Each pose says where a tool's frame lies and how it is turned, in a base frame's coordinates. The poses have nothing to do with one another.
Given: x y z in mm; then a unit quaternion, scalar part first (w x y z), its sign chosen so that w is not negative.
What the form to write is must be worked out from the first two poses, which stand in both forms.
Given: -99 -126 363 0.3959 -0.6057 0.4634 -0.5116
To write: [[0.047 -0.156 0.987 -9.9], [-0.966 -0.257 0.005 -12.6], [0.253 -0.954 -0.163 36.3], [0 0 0 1]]
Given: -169 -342 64 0.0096 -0.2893 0.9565 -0.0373
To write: [[-0.832 -0.553 0.040 -16.9], [-0.554 0.830 -0.066 -34.2], [0.003 -0.077 -0.997 6.4], [0 0 0 1]]
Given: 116 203 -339 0.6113 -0.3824 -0.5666 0.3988
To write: [[0.040 -0.054 -0.998 11.6], [0.921 0.389 0.016 20.3], [0.388 -0.919 0.065 -33.9], [0 0 0 1]]
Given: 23 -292 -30 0.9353 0.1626 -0.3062 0.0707
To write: [[0.802 -0.232 -0.550 2.3], [0.033 0.937 -0.347 -29.2], [0.596 0.261 0.760 -3.0], [0 0 0 1]]
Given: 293 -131 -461 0.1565 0.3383 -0.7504 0.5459
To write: [[-0.722 -0.679 0.134 29.3], [-0.337 0.175 -0.925 -13.1], [0.604 -0.713 -0.355 -46.1], [0 0 0 1]]
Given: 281 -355 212 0.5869 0.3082 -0.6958 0.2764
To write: [[-0.121 -0.753 -0.646 28.1], [-0.104 0.657 -0.746 -35.5], [0.987 -0.023 -0.158 21.2], [0 0 0 1]]
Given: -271 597 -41 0.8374 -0.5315 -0.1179 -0.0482
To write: [[0.968 0.206 -0.146 -27.1], [0.045 0.430 0.902 59.7], [0.249 -0.879 0.407 -4.1], [0 0 0 1]]
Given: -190 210 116 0.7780 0.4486 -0.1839 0.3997
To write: [[0.613 -0.787 0.072 -19.0], [0.457 0.278 -0.845 21.0], [0.645 0.551 0.530 11.6], [0 0 0 1]]
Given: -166 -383 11 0.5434 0.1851 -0.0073 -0.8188
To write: [[-0.341 0.887 -0.311 -16.6], [-0.893 -0.409 -0.189 -38.3], [-0.295 0.213 0.931 1.1], [0 0 0 1]]
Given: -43 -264 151 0.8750 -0.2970 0.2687 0.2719
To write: [[0.708 -0.635 0.309 -4.3], [0.316 0.676 0.666 -26.4], [-0.632 -0.374 0.679 15.1], [0 0 0 1]]
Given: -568 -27 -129 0.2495 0.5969 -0.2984 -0.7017
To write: [[-0.163 -0.006 -0.987 -56.8], [-0.706 -0.697 0.121 -2.7], [-0.689 0.717 0.109 -12.9], [0 0 0 1]]
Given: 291 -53 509 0.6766 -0.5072 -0.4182 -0.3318
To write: [[0.430 0.873 -0.229 29.1], [-0.025 0.265 0.964 -5.3], [0.902 -0.409 0.136 50.9], [0 0 0 1]]
